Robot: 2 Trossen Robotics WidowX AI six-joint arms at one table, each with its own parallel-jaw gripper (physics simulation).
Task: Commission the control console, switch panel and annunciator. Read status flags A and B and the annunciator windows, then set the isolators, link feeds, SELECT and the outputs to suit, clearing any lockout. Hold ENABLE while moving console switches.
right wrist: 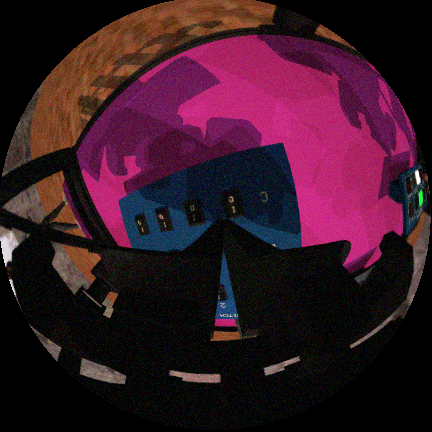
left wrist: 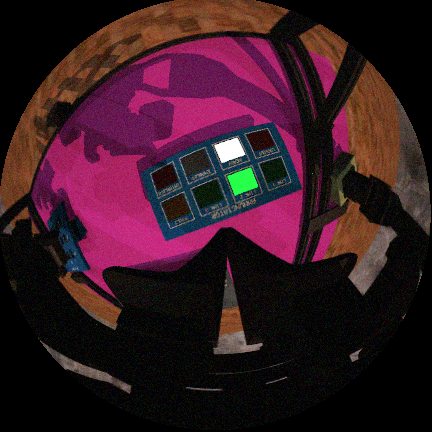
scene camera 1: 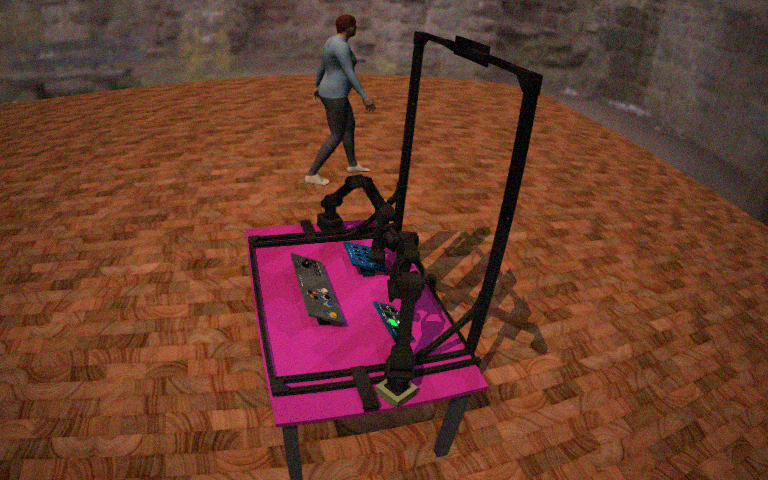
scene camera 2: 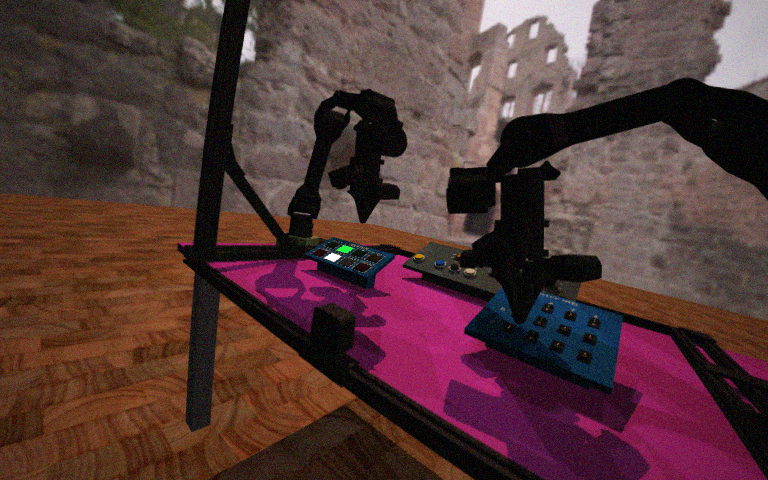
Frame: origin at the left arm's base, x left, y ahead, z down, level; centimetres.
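Seen in the pictures: left gripper, fingertip midpoint: (left wrist: 225,232) (scene camera 1: 390,301) (scene camera 2: 362,222); right gripper, fingertip midpoint: (right wrist: 221,224) (left wrist: 58,229) (scene camera 2: 519,323); left arm's base at its link origin: (left wrist: 348,181) (scene camera 1: 397,386) (scene camera 2: 299,235); right arm's base at its link origin: (right wrist: 103,282) (scene camera 1: 330,216).
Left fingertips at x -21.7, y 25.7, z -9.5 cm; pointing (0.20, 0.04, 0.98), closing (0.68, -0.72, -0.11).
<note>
Pixels of each thing's top centre, then the offset from my left fingertips to it. "spot": a spot on its surface instead. Level surfaces: height alone.
- blue annunciator at its top centre: (left wrist: 227,191) (scene camera 2: 352,245) (scene camera 1: 391,315) dx +0.2, dy -1.5, dz +5.6 cm
- grey console at a spot on its surface: (scene camera 2: 453,277) spot: dx +7.1, dy +23.2, dz +9.5 cm
- table at its surface level: dz +13.5 cm
The blue annunciator (scene camera 1: 387,316) (scene camera 2: 350,261) (left wrist: 220,182) (right wrist: 414,200) has a white READY window and a green LINK 2 window lit; its other windows look dark. My left gripper (scene camera 2: 363,220) (left wrist: 225,232) is shut and empty, pointing down above and behind it. The blue switch panel (scene camera 1: 355,254) (scene camera 2: 608,367) (right wrist: 270,162) carries rows of black switches marked 0 and 1. My right gripper (scene camera 2: 519,320) (right wrist: 221,224) is shut and empty, its tip close over the row C end; contact cannot be told. The grey console (scene camera 1: 317,288) (scene camera 2: 453,277) has coloured buttons; its flags are unreadable.
A black frame (scene camera 1: 501,249) rises at the right of the table (scene camera 1: 351,350) in scene camera 1. A black block (scene camera 2: 333,328) stands on the table-edge rail in scene camera 2. A person (scene camera 1: 338,70) walks on the floor behind the table.
</note>
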